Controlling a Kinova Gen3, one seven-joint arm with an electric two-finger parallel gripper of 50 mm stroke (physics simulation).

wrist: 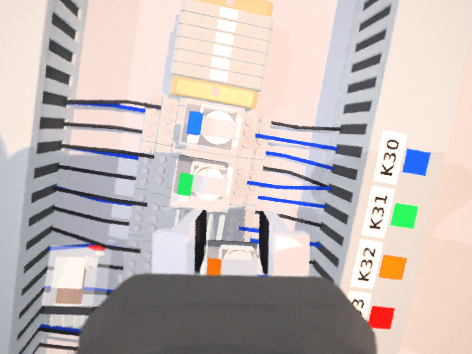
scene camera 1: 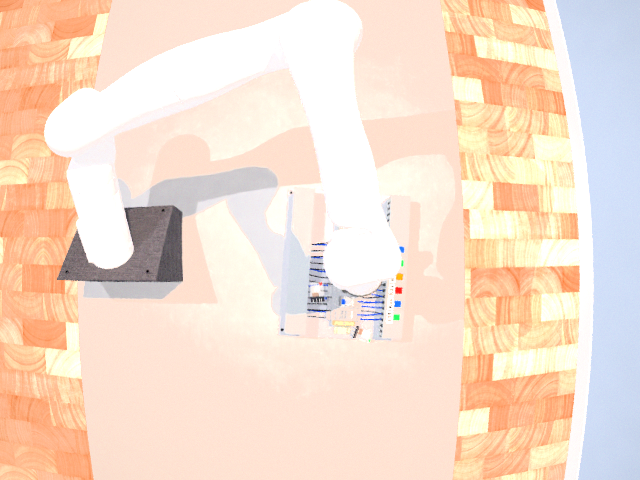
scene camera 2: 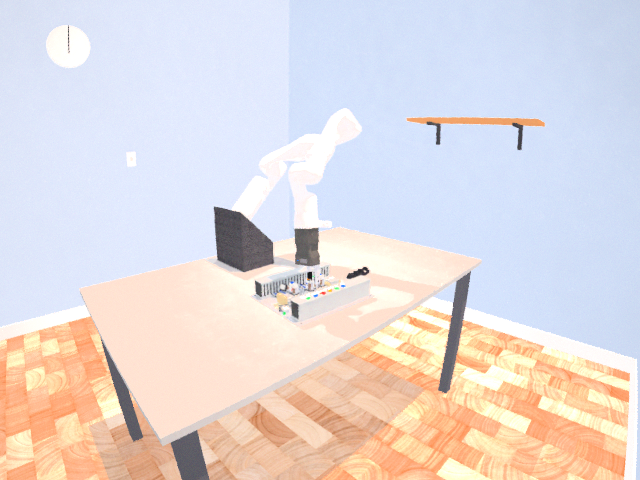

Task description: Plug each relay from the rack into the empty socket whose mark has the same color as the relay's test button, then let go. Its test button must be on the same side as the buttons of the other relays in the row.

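Seen in the pictures: gripper, fingertip midpoint: (wrist: 232, 232) (scene camera 2: 313, 282); arm's base at its link origin: (scene camera 1: 112, 252) (scene camera 2: 238, 219).
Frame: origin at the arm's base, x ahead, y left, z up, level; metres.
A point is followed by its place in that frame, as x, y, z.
My gripper (wrist: 232, 232) @(0.485, -0.014, -0.134) (scene camera 2: 313, 274) @(0.485, -0.014, -0.134) is shut on a relay (wrist: 241, 265) @(0.489, -0.025, -0.119) with an orange test button on its left side in the wrist view. Its lower part is hidden by the gripper body, and its seating and height cannot be told. An open slotted socket part (wrist: 220, 226) @(0.482, -0.019, -0.162) shows beyond it. The blue-button relay (wrist: 215, 126) @(0.470, 0.037, -0.126) and green-button relay (wrist: 204, 184) @(0.468, 0.010, -0.126) sit in the row, buttons also on the left. The orange mark (wrist: 392, 266) @(0.572, -0.024, -0.131) is beside K32, the red mark (wrist: 381, 317) @(0.571, -0.053, -0.131) below. A loose relay (wrist: 70, 275) @(0.403, -0.053, -0.156) (scene camera 1: 316, 290) @(0.403, -0.055, -0.155) with a red button lies left of the row.
Slotted wire ducts (wrist: 30, 210) @(0.385, -0.015, -0.143) run along both sides, with black and blue wires towards the row. A terminal block (wrist: 220, 50) @(0.469, 0.075, -0.147) stands beyond the relays. Another relay (scene camera 1: 363, 333) @(0.506, -0.147, -0.171) lies tilted at the panel's near end. A black object (scene camera 2: 358, 272) @(0.454, 0.248, -0.173) is behind the marked duct.
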